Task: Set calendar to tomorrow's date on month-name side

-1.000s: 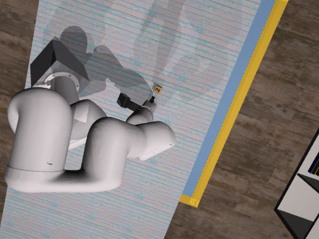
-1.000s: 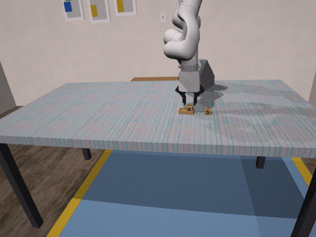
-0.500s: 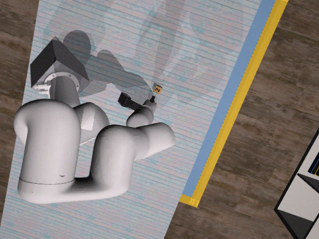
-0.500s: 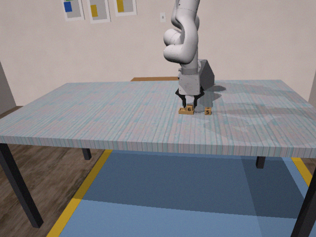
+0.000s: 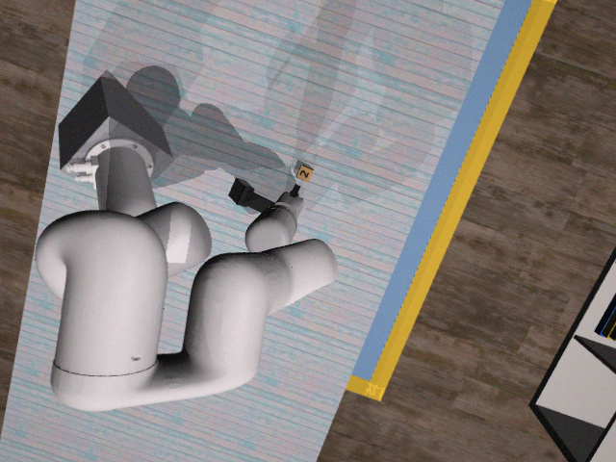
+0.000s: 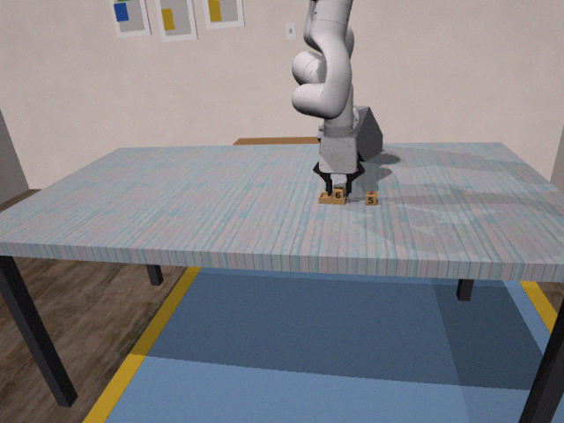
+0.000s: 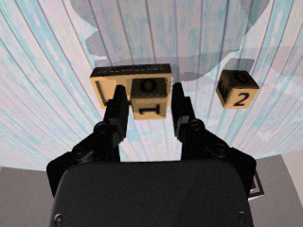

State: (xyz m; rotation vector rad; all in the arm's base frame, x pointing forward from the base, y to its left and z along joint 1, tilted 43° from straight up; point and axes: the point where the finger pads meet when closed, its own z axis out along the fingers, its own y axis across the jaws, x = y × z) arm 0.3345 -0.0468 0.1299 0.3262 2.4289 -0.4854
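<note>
Now: the wooden digit cube 20 mm below my hand. From my hand the other things lie so: wooden calendar tray (30 mm below, 10 mm to the right, 10 mm behind).
</note>
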